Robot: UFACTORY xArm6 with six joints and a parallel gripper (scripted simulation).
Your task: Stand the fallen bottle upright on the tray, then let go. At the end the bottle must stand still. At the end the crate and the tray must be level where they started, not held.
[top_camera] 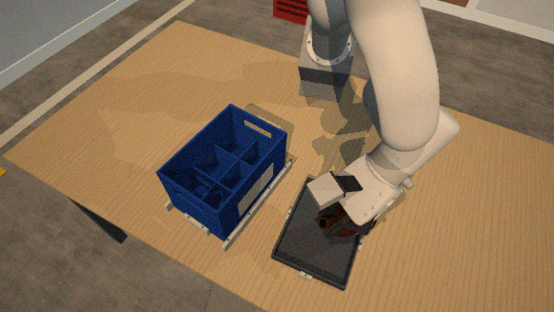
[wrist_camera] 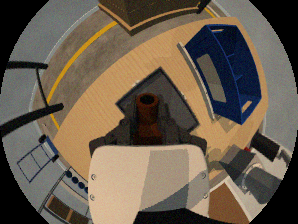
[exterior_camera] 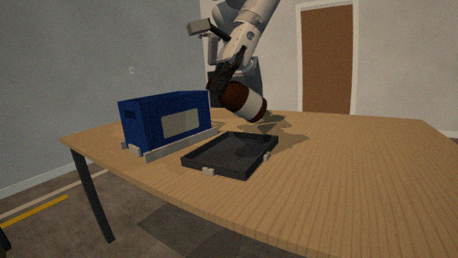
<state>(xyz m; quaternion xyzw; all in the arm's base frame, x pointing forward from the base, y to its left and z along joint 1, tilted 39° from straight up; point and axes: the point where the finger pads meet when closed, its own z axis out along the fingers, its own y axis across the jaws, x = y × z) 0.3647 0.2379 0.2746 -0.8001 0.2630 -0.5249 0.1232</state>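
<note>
My gripper is now 4 cm past the brown bottle, 4 cm above it and 2 cm to the right of it. From my hand the other things lie so: tray: 19 cm below, 6 cm behind, 3 cm to the right; blue crate: 30 cm to the right, 12 cm below, 1 cm ahead.
</note>
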